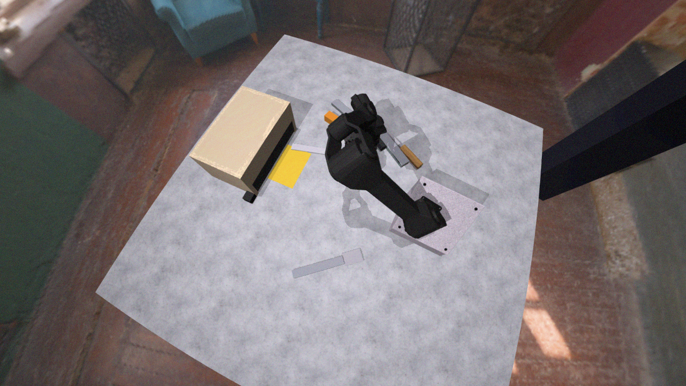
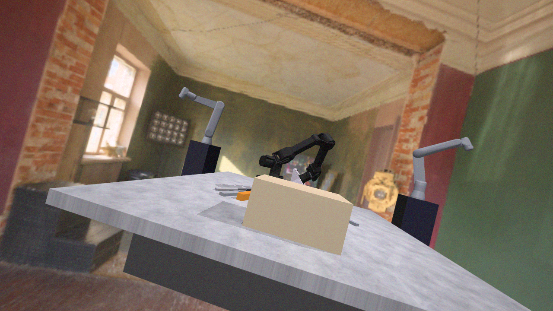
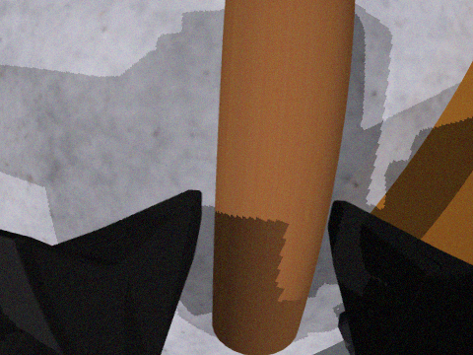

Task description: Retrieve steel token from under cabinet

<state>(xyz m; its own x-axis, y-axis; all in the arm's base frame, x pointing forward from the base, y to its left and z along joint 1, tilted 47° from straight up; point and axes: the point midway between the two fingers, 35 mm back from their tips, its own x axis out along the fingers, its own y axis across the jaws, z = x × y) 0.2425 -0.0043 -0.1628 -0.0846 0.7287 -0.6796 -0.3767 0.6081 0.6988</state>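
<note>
My gripper tip is now 10 cm short of the orange bar and 7 cm to the left of it. From my gripper tip the other things lie so: flat grey token 37 cm ahead, 19 cm to the left, 1 cm below; grey bar 9 cm to the right, 7 cm behind; black-handled tool 11 cm to the right, 4 cm ahead.
</note>
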